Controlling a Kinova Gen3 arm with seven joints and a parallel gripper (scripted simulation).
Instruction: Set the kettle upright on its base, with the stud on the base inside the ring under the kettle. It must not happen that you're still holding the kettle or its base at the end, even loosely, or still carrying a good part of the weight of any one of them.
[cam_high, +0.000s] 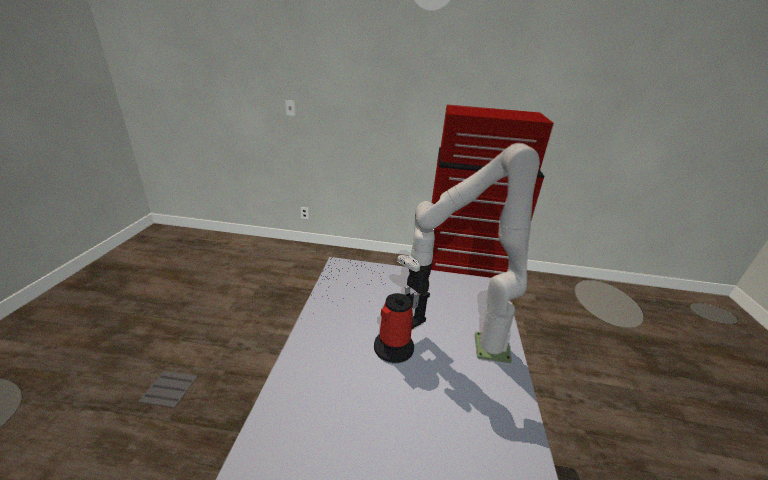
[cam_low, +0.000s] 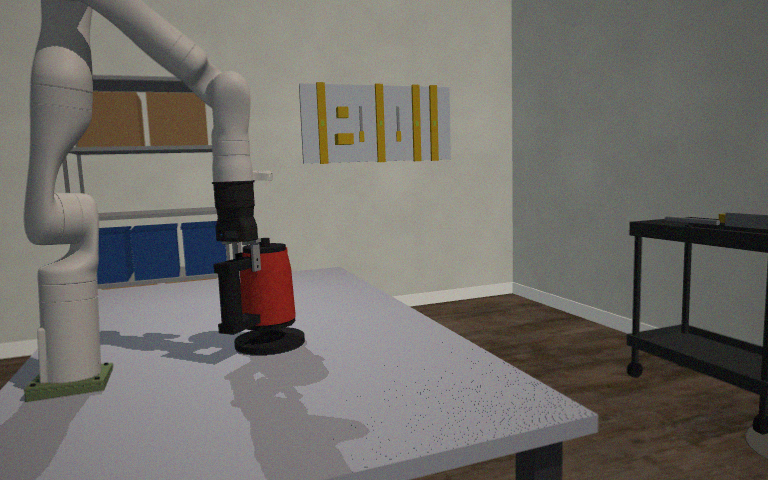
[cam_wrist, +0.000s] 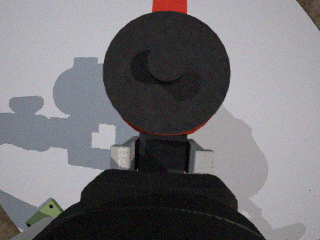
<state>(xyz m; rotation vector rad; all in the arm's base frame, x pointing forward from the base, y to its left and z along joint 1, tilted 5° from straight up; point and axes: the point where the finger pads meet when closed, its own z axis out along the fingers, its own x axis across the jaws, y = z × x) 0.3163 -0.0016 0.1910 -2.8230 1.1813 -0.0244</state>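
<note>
The red kettle lies 20 mm ahead of my hand, 20 mm to the left of it and 50 mm below it. From my hand the other things lie so: round black base (40 mm ahead, 50 mm to the left, 180 mm below).
</note>
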